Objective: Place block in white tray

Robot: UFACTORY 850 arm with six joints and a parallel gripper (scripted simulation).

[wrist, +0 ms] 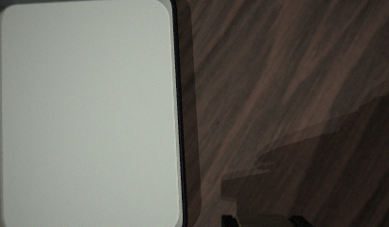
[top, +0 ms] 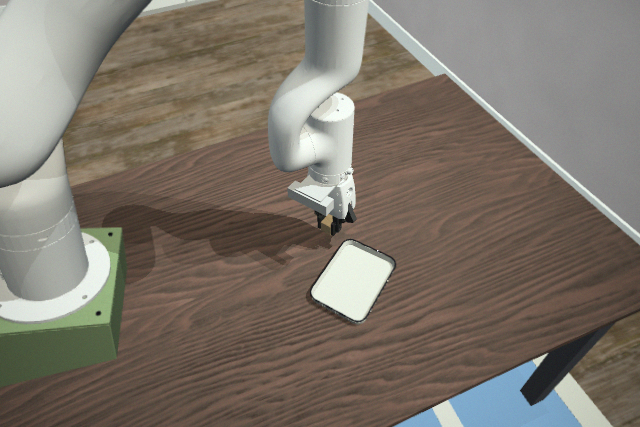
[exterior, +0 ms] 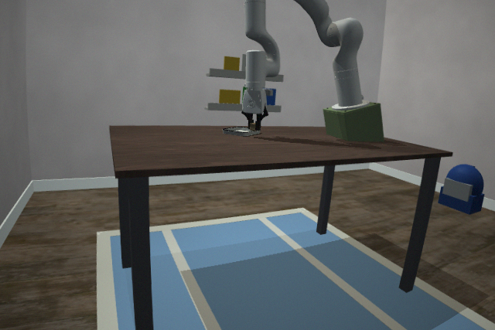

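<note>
Right now the white tray is 130 mm to the right of my hand, 40 mm below it and 20 mm ahead of it. Also, from my hand: small wooden block: 10 mm below.
</note>
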